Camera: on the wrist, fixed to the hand. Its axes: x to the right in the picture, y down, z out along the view.
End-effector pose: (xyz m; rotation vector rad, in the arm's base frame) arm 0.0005 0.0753 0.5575 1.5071 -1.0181 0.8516
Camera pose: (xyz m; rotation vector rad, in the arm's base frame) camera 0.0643 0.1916 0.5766 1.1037 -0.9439 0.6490
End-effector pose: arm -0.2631 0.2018 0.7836 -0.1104 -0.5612 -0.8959
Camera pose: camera -0.2473 0.1107 0.6866 -0.3886 -0.2275 -1.0754
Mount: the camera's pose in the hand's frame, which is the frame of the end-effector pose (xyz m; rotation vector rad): 0.0232 -0.0586 -0.1182 -0.4119 0.1596 -0.0760
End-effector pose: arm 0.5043 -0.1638 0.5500 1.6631 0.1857 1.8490
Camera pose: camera 0.4150 -0.0694 0.5176 1.2137 -0.0633 1.8157
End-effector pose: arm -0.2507 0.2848 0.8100 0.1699 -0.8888 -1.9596
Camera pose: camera -0.2510 0.2222 0.6916 0.1181 -0.3684 -2.1213
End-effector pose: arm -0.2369 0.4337 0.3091 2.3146 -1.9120 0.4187
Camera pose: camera -0.1925 0.4540 0.4338 2.0131 -1.6461 0.1732
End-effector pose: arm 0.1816 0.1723 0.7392 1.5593 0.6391 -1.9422
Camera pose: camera 0.2215 0.2915 0.6929 1.4483 1.1019 -1.6150
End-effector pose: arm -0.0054 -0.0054 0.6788 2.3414 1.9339 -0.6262
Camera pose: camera -0.0248 0.0626 0.7925 2.1202 1.9882 -0.0308
